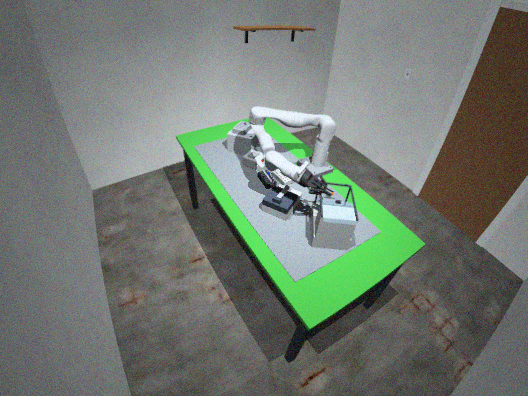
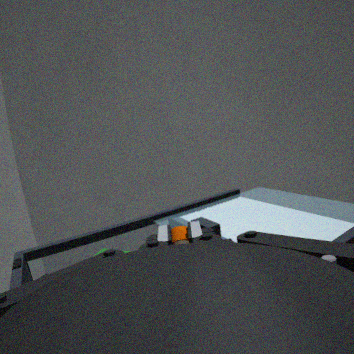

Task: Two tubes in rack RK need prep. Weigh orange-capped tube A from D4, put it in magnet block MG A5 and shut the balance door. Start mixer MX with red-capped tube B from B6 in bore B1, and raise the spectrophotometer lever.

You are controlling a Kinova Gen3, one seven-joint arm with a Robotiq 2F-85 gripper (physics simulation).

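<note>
My gripper [image 1: 330,192] [image 2: 180,239] is shut on orange-capped tube A; its orange cap [image 1: 333,193] [image 2: 179,234] shows between the pale fingertips, and the tube's body is hidden. The fingers are at the black-framed balance [image 1: 335,235] [image 2: 100,234], by the upper part of its frame; I cannot tell how far inside they are. The balance pan is hidden. A white rack with holes [image 1: 282,178] lies left of the gripper, partly behind the arm. A dark blue box with a pale lever [image 1: 278,200] stands between the rack and the balance. Red-capped tube B cannot be made out.
A grey machine [image 1: 239,137] stands at the far left end of the table. A small white device [image 1: 260,161] with a red spot and a black block [image 1: 264,179] sit beside the rack. The arm reaches low over these things. The green table [image 1: 320,305] bears a grey mat [image 1: 295,260].
</note>
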